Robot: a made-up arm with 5 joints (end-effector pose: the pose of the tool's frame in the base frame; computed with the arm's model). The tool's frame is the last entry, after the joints. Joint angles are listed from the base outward.
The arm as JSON. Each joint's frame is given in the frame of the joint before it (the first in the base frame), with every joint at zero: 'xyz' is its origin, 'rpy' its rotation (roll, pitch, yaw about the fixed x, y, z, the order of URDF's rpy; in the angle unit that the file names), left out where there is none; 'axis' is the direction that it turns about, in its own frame. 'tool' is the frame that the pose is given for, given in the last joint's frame.
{
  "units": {
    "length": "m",
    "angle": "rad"
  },
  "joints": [
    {
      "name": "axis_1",
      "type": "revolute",
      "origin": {
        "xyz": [
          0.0,
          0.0,
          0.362
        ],
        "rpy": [
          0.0,
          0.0,
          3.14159
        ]
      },
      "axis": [
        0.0,
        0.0,
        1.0
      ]
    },
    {
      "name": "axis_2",
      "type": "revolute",
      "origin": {
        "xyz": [
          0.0,
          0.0,
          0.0
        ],
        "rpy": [
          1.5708,
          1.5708,
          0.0
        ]
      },
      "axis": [
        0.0,
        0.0,
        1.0
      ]
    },
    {
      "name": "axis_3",
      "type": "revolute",
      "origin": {
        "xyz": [
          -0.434,
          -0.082,
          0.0
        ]
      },
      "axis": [
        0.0,
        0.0,
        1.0
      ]
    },
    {
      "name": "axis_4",
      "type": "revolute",
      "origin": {
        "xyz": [
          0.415,
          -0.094,
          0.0
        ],
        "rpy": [
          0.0,
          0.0,
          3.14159
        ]
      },
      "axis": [
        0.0,
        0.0,
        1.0
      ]
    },
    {
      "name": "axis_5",
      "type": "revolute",
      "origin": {
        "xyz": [
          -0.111,
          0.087,
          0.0
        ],
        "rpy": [
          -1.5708,
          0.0,
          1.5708
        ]
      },
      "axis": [
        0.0,
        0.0,
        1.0
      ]
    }
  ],
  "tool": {
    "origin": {
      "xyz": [
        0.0,
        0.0,
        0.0
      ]
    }
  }
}
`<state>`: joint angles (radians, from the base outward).
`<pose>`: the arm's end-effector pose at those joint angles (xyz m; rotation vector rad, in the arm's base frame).
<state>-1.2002 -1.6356 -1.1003 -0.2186 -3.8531</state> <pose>-0.1542 0.3969 0.9594 0.0529 0.2123 -1.9054</pose>
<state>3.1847 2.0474 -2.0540 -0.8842 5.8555</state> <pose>-0.5852 -0.0252 -0.3265 0.5268 -2.1967 -0.2061</pose>
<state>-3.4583 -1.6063 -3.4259 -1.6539 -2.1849</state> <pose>0.6438 -0.2110 0.1408 2.3804 -1.7602 -0.5739</pose>
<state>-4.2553 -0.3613 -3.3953 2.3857 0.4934</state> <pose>0.1178 -0.2395 1.1449 -1.2903 -1.2443 -0.4474</pose>
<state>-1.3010 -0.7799 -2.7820 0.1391 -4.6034</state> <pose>-0.1643 0.5941 1.1512 0.0317 -0.3934 -2.7383</pose>
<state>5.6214 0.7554 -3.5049 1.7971 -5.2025</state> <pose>0.4495 -0.3502 1.0477 -1.6962 2.0156 -1.3291</pose>
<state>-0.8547 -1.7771 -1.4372 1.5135 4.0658</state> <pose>-0.3064 0.3521 0.8611 1.1193 0.9076 0.0570</pose>
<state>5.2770 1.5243 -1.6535 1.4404 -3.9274</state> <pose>0.2670 -0.4216 -0.2117 -0.2225 -2.0111 -1.2151</pose>
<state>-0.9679 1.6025 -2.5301 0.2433 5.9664</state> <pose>0.5428 -0.7885 0.0616 2.4937 -0.8418 0.7505</pose>
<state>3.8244 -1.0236 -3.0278 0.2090 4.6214</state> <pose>0.6605 0.5372 0.8671 -0.6715 0.2827 -0.9373</pose>
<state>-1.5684 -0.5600 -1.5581 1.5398 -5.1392</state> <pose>0.0007 -0.2779 1.0241 0.6178 -2.8347 0.8437</pose>
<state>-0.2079 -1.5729 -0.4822 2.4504 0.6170</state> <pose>-0.0715 0.0151 0.5836 2.7526 -1.2044 -0.5892</pose>
